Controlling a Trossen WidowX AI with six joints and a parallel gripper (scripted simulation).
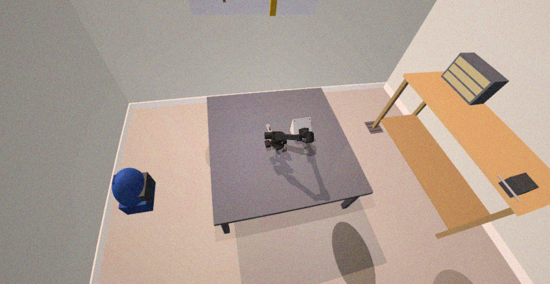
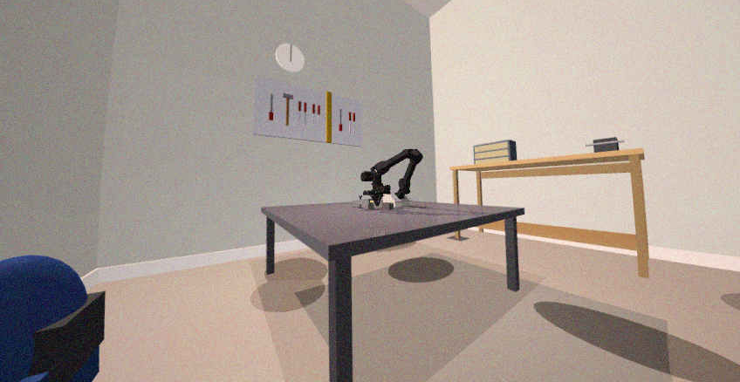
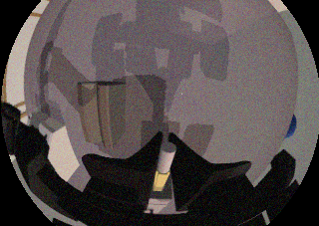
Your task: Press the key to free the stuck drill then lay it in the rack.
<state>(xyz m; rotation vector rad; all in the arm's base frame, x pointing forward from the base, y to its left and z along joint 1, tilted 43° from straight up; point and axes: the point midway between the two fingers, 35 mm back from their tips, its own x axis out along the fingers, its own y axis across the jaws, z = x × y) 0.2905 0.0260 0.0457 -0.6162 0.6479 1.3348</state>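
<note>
My gripper tip is now 5 cm to the left of the drill and 3 cm below it.
</note>
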